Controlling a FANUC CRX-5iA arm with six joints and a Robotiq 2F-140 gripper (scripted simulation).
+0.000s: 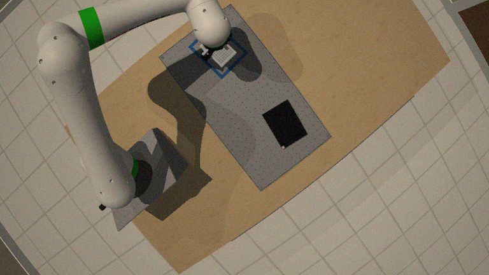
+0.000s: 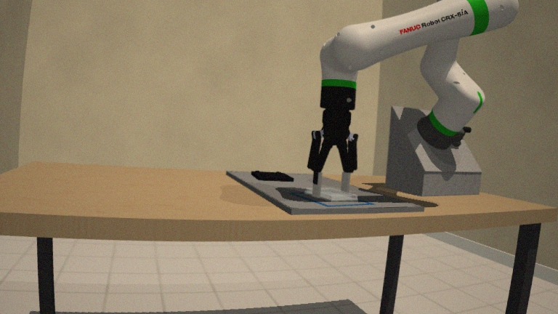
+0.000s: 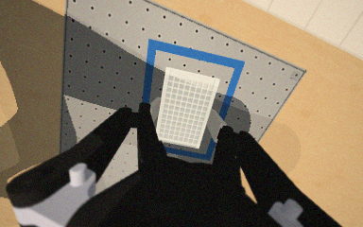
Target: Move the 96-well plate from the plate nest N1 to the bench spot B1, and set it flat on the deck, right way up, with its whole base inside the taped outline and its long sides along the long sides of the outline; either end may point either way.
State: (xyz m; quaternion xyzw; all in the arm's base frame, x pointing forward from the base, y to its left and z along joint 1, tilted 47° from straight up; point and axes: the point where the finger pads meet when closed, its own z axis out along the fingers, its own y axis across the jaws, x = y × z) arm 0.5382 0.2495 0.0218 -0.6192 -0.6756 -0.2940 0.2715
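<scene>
Now: hand 2 cm above the white 96-well plate. From my hand the other things lie so: black plate nest (41 cm to the right, 3 cm below, 1 cm ahead).
</scene>
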